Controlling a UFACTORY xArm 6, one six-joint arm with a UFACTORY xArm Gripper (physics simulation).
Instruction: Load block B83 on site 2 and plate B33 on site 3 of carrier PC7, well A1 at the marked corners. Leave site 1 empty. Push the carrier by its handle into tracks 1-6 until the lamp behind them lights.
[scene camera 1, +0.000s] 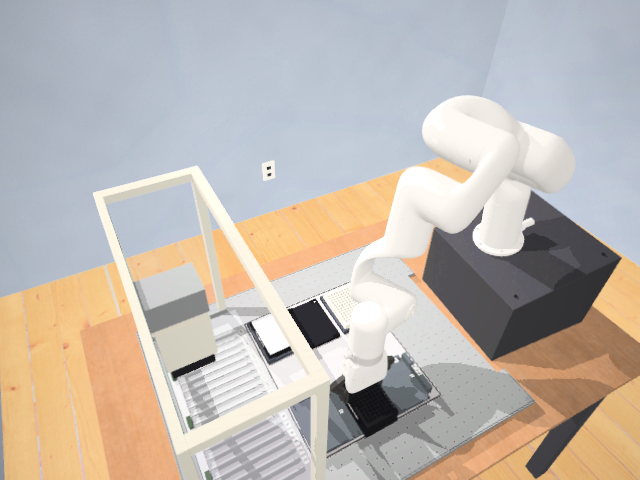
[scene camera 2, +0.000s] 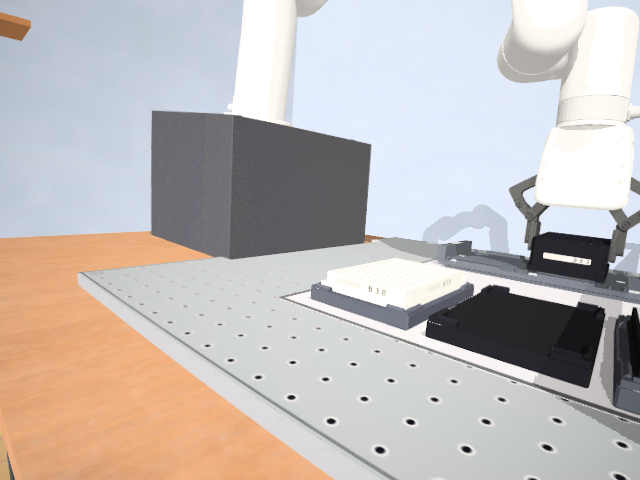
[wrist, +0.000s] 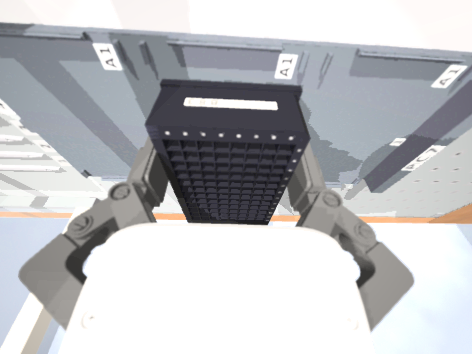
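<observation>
My gripper (scene camera 1: 368, 380) (scene camera 2: 572, 248) (wrist: 230, 146) points down and is shut on block B83 (scene camera 1: 371, 408) (scene camera 2: 568, 260) (wrist: 229, 117), a black block with a grid of wells and a white label strip. The block is upright and low at the middle site of carrier PC7 (scene camera 1: 410, 376) (scene camera 2: 483, 260) (wrist: 395, 102), a grey-blue tray with A1 marks. Whether its underside touches the carrier is hidden. A white plate (scene camera 1: 270, 335) lies in a dark holder; no number on it can be read, so I cannot tell if it is plate B33. The tracks (scene camera 1: 235, 384) are pale parallel grooves.
Cream plate B38 (scene camera 1: 342, 305) (scene camera 2: 395, 279) sits in a grey holder beside a black holder (scene camera 1: 314, 322) (scene camera 2: 527, 322). A cream frame (scene camera 1: 316, 367) stands over the tracks, with a grey and cream box (scene camera 1: 183, 330) at their far end. A dark pedestal (scene camera 1: 465, 289) (scene camera 2: 294, 196) bears the arm.
</observation>
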